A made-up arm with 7 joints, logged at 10 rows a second.
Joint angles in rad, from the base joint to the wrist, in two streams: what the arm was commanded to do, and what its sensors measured. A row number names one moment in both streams.
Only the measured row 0 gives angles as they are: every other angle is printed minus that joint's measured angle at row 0.
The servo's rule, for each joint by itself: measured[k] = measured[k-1] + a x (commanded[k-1-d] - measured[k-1]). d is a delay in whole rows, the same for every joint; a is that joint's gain. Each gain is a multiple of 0.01, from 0.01 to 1. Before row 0 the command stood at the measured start. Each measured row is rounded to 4 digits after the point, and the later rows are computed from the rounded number. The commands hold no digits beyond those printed.
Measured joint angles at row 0:
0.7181 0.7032 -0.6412 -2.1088 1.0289 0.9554 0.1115
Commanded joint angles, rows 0 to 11:
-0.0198 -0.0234 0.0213 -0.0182 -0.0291 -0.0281 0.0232
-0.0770 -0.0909 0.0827 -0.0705 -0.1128 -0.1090 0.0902
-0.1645 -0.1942 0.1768 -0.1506 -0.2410 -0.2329 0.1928
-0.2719 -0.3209 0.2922 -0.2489 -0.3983 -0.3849 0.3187
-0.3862 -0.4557 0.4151 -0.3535 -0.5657 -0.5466 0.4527
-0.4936 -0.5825 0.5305 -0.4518 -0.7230 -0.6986 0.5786
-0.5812 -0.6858 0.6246 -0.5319 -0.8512 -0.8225 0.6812
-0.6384 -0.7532 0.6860 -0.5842 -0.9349 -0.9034 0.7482
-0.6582 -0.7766 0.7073 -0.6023 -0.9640 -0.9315 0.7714
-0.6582 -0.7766 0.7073 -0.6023 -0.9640 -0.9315 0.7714
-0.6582 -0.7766 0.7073 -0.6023 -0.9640 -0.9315 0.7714
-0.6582 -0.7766 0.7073 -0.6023 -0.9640 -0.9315 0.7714
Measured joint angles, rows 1 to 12:
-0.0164 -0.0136 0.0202 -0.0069 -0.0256 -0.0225 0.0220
-0.0667 -0.0584 0.0796 -0.0311 -0.1023 -0.0917 0.0868
-0.1479 -0.1372 0.1719 -0.0765 -0.2244 -0.2047 0.1875
-0.2508 -0.2437 0.2862 -0.1420 -0.3774 -0.3489 0.3121
-0.3632 -0.3667 0.4087 -0.2224 -0.5431 -0.5071 0.4457
-0.4714 -0.4919 0.5244 -0.3096 -0.7014 -0.6603 0.5720
-0.5625 -0.6044 0.6196 -0.3941 -0.8332 -0.7901 0.6757
-0.6255 -0.6907 0.6827 -0.4663 -0.9227 -0.8807 0.7446
-0.6526 -0.7405 0.7061 -0.5180 -0.9590 -0.9213 0.7701
-0.6572 -0.7614 0.7072 -0.5500 -0.9634 -0.9295 0.7713
-0.6580 -0.7702 0.7073 -0.5699 -0.9639 -0.9311 0.7714
-0.6582 -0.7739 0.7073 -0.5822 -0.9640 -0.9314 0.7714
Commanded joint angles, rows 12 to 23:
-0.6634 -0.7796 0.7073 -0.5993 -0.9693 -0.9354 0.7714
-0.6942 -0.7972 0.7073 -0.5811 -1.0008 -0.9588 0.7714
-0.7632 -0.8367 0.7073 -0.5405 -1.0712 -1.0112 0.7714
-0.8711 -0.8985 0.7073 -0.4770 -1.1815 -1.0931 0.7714
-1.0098 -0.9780 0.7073 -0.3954 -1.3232 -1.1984 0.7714
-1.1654 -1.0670 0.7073 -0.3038 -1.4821 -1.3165 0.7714
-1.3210 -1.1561 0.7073 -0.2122 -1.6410 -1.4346 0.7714
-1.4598 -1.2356 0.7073 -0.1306 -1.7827 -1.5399 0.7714
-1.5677 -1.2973 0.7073 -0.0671 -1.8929 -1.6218 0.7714
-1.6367 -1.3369 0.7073 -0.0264 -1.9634 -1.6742 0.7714
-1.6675 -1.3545 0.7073 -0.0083 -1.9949 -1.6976 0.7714
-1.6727 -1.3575 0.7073 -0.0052 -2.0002 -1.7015 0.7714
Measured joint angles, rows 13 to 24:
-0.6625 -0.7772 0.7073 -0.5887 -0.9687 -0.9346 0.7714
-0.6888 -0.7888 0.7073 -0.5858 -0.9969 -0.9540 0.7714
-0.7506 -0.8166 0.7073 -0.5686 -1.0623 -0.9998 0.7714
-0.8506 -0.8641 0.7073 -0.5338 -1.1672 -1.0744 0.7714
-0.9827 -0.9302 0.7073 -0.4812 -1.3045 -1.1736 0.7714
-1.1343 -1.0095 0.7073 -0.4138 -1.4608 -1.2879 0.7714
-1.2893 -1.0945 0.7073 -0.3372 -1.6194 -1.4053 0.7714
-1.4308 -1.1763 0.7073 -0.2587 -1.7631 -1.5130 0.7714
-1.5444 -1.2465 0.7073 -0.1859 -1.8773 -1.6000 0.7714
-1.6210 -1.2989 0.7073 -0.1253 -1.9531 -1.6594 0.7714
-1.6596 -1.3311 0.7073 -0.0808 -1.9899 -1.6900 0.7714
-1.6705 -1.3464 0.7073 -0.0521 -1.9990 -1.6992 0.7714

